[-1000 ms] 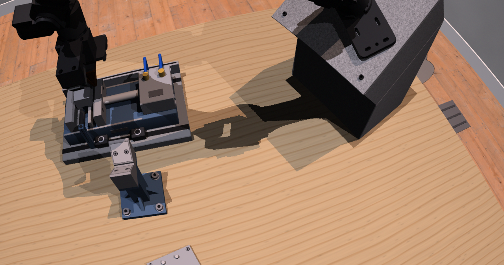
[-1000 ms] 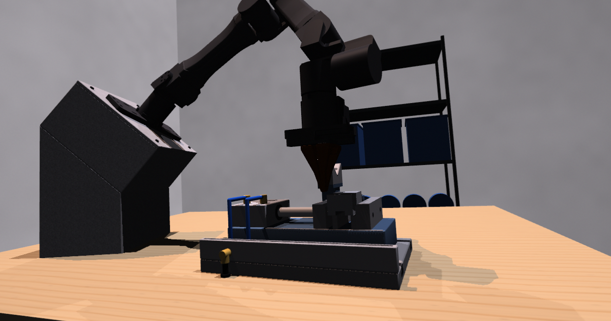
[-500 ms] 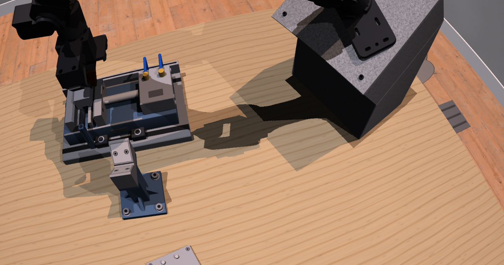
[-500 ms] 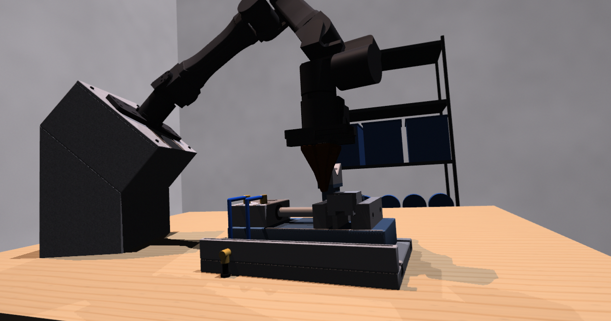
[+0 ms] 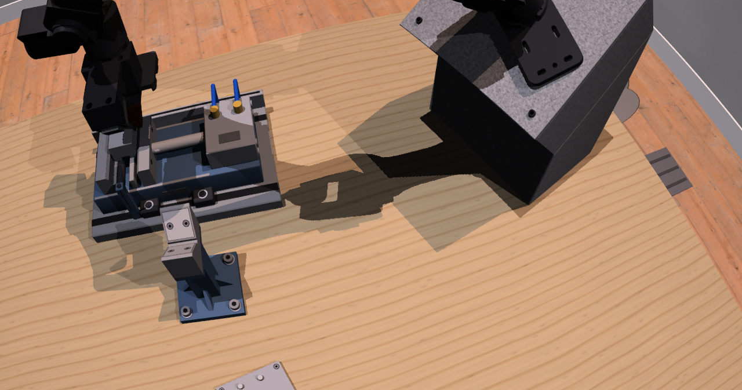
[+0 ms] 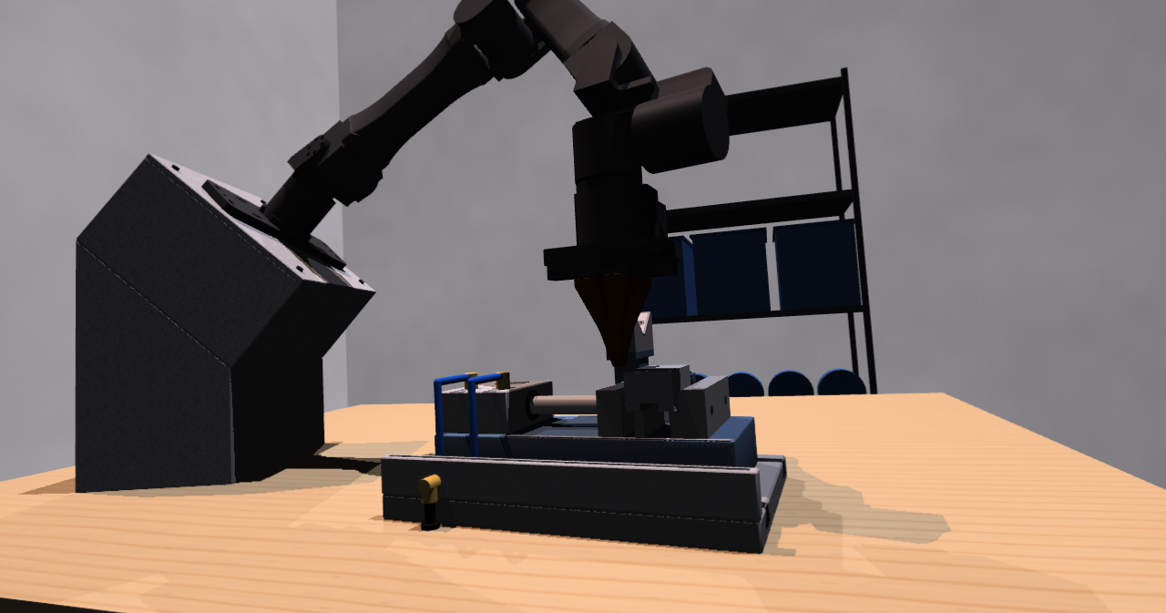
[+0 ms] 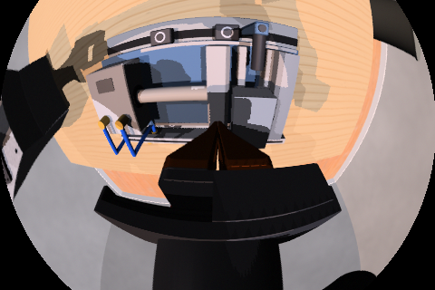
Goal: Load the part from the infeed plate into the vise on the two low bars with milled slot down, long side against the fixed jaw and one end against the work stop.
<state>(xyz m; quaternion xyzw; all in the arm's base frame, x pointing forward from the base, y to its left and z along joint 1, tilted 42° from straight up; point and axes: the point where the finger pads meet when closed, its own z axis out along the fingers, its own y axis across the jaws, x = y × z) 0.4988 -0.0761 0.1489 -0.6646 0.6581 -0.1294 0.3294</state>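
The grey part is 30 mm ahead of my hand and 30 mm below it. Also, from my hand: moving jaw 20 mm to the left, 40 mm below; cylinder rod 50 mm behind, 10 mm to the left, 40 mm below; fixed jaw 60 mm ahead, 30 mm to the left, 40 mm below.
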